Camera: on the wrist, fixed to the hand. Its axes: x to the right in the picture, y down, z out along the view.
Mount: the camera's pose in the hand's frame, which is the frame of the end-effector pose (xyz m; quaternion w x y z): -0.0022 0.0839 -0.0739 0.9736 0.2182 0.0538 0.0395
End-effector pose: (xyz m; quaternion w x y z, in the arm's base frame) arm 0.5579 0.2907 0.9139 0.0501 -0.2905 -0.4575 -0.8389
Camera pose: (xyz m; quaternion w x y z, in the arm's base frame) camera 0.5564 0.1831 0.9442 0.1699 -0.2448 -0.6143 -0.7306
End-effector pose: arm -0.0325 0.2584 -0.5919 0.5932 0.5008 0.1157 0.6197
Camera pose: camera -0.1409 0.2672 -0.5659 0.4375 0.5882 0.2600 0.6284
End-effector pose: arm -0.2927 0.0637 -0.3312 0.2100 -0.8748 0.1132 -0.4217
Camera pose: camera -0.3539 -0.0299 -0.3305 0.4059 -0.7787 0.0640 -0.4740
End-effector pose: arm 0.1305 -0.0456 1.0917 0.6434 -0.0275 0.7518 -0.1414
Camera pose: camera 0.0706 0.0484 1.0828 0.5976 0.1509 0.7368 -0.2778
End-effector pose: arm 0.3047 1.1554 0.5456 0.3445 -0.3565 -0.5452 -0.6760
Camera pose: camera 0.3697 1.0688 0.5738 0.4692 -0.2571 -0.6457 -0.5448
